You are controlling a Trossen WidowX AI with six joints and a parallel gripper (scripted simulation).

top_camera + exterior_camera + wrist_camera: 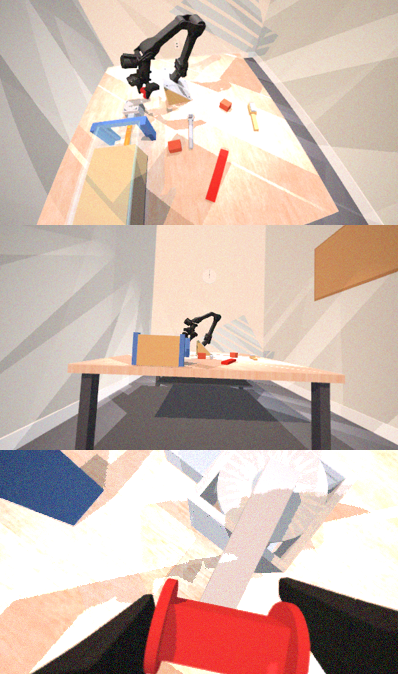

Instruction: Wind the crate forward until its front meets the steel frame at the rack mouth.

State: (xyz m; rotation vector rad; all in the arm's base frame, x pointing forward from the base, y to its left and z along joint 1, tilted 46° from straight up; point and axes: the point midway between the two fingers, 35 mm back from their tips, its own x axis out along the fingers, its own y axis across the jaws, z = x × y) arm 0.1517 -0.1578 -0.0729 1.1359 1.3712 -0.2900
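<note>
Right now my gripper tip is 1 cm past the red grip and 1 cm to the right of it. The rest, counted from my gripper tip: blue steel frame 16 cm ahead, 10 cm to the right, 3 cm below; then grey winch 1 cm behind, 9 cm to the right, 10 cm below; then grey crank arm 2 cm to the right, 3 cm below.
</note>
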